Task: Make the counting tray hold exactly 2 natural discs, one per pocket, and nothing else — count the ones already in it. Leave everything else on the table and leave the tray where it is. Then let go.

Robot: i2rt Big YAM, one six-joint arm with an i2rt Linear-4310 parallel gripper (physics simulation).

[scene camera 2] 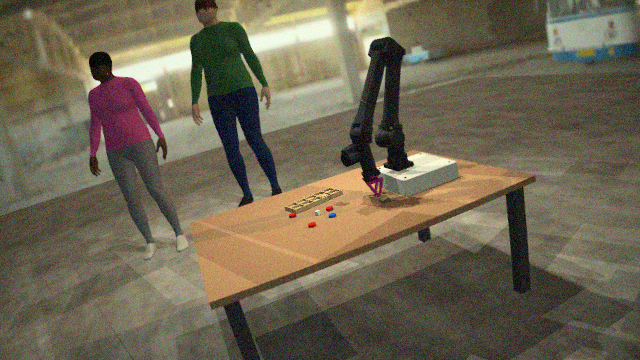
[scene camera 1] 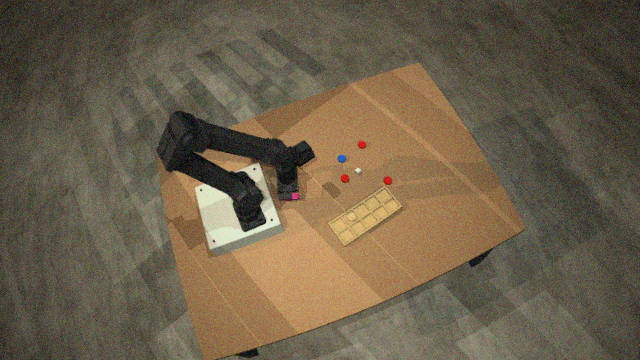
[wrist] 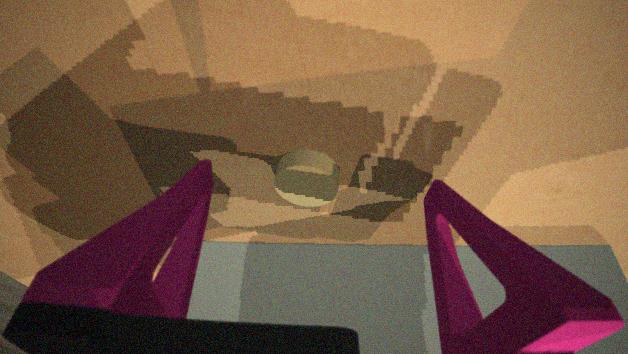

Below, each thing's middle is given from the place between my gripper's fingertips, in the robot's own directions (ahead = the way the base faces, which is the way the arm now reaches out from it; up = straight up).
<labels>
My gripper is now 220 mm to the left of the counting tray (scene camera 1: 379, 206) and 190 mm short of it.
</labels>
